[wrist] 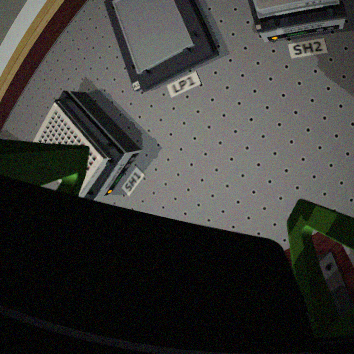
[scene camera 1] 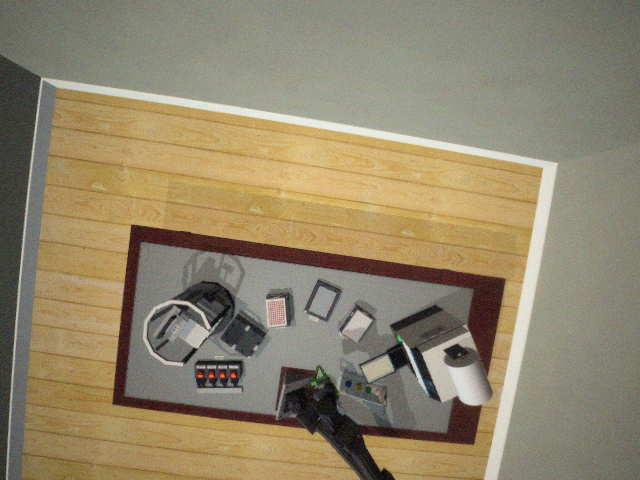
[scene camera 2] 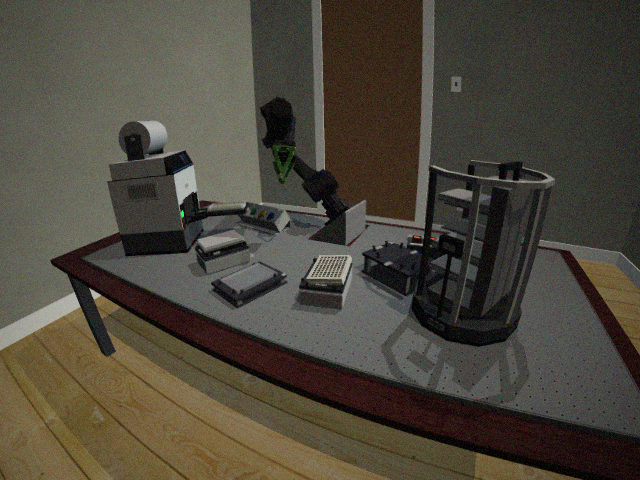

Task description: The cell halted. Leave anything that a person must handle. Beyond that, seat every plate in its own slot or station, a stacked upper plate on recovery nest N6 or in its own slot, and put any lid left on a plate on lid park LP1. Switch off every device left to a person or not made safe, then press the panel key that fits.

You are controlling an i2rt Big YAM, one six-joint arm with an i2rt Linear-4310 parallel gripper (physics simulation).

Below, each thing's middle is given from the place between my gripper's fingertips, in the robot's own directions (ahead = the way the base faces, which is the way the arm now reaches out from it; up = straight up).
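Measured from my hand, the station marked SH1 (scene camera 2: 333, 296) is 210 mm below, 140 mm ahead and 220 mm to the left. Going by their middles, that station marked SH1 is the nearest to my hand of the things named here. The round plate hotel (scene camera 2: 482, 230) is 70 mm below my hand, and it is also 90 mm ahead of my hand and 550 mm to the left of it.
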